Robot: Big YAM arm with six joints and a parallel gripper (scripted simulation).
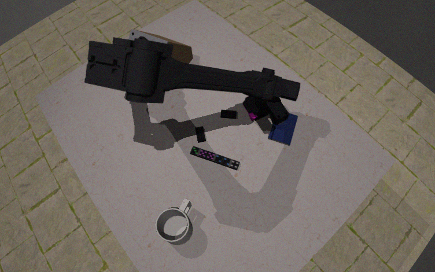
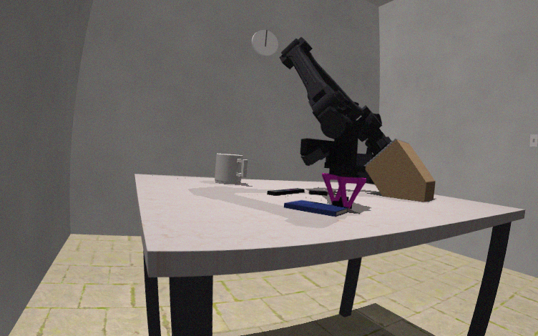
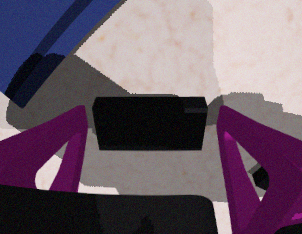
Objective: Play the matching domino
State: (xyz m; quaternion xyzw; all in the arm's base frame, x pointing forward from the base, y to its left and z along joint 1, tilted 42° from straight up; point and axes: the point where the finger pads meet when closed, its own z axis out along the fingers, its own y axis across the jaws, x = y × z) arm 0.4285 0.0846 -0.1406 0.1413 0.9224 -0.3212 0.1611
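The domino lies right at my hand. Round my hand: blue book (9 cm ahead, 2 cm to the left); then mug (47 cm to the right, 6 cm ahead, 3 cm above).
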